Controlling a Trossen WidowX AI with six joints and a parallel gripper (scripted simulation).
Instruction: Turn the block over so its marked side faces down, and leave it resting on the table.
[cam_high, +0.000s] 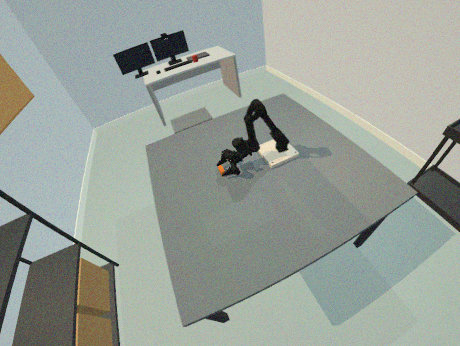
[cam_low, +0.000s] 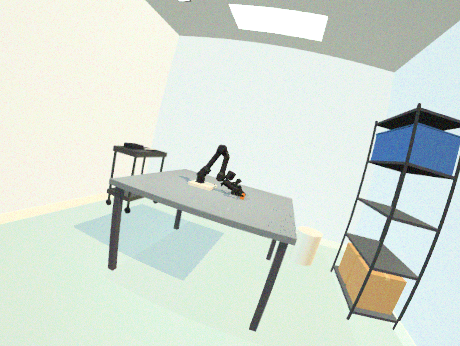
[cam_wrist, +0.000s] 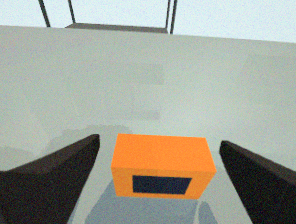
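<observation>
Now: gripper tip 20 mm past the orange block and 10 mm above it.
</observation>
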